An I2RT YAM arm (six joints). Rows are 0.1 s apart.
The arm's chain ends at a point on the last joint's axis. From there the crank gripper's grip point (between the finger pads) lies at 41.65 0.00 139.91 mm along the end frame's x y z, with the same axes.
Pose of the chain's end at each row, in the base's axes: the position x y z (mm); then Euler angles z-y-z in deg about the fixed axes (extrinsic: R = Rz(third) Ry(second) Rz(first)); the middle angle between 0 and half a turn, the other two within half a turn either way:
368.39 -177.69 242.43 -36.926 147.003 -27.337
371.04 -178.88 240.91 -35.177 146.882 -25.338
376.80 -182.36 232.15 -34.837 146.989 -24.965
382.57 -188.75 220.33 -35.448 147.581 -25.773
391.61 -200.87 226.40 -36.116 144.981 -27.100
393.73 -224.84 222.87 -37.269 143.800 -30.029
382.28 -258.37 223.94 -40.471 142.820 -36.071
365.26 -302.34 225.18 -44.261 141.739 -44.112
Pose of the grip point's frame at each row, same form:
399.78 -222.08 106.96 -36.926 147.003 -27.337
404.09 -221.08 105.13 -35.177 146.882 -25.338
409.87 -224.00 96.20 -34.837 146.989 -24.965
413.82 -230.66 84.03 -35.448 147.581 -25.773
427.37 -246.75 92.51 -36.116 144.981 -27.100
429.49 -274.64 90.39 -37.269 143.800 -30.029
414.30 -315.14 93.32 -40.471 142.820 -36.071
390.42 -367.21 96.85 -44.261 141.739 -44.112

